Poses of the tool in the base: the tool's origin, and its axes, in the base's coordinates. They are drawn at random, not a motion.
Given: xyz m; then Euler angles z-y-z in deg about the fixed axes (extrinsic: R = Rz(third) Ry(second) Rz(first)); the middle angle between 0 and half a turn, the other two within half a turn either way.
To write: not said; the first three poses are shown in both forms.
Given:
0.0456 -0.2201 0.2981 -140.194 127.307 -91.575
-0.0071 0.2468 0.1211 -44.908 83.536 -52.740
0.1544 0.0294 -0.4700 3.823 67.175 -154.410
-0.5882 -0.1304 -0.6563 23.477 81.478 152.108
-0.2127 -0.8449 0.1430 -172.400 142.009 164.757
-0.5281 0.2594 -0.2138 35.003 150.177 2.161
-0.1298 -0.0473 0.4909 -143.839 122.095 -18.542
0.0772 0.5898 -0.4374 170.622 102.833 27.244
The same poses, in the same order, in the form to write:
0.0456 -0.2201 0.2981 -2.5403 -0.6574 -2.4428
-0.0071 0.2468 0.1211 -2.3788 0.7806 -1.4117
0.1544 0.0294 -0.4700 -2.5244 1.1672 0.1571
-0.5882 -0.1304 -0.6563 -2.3864 1.1363 1.2110
-0.2127 -0.8449 0.1430 2.7078 -0.6562 -3.0387
-0.5281 0.2594 -0.2138 2.5002 0.4196 2.8239
-0.1298 -0.0473 0.4909 -1.2658 -0.7532 -2.3867
0.0772 0.5898 -0.4374 1.1149 -1.2942 2.5207

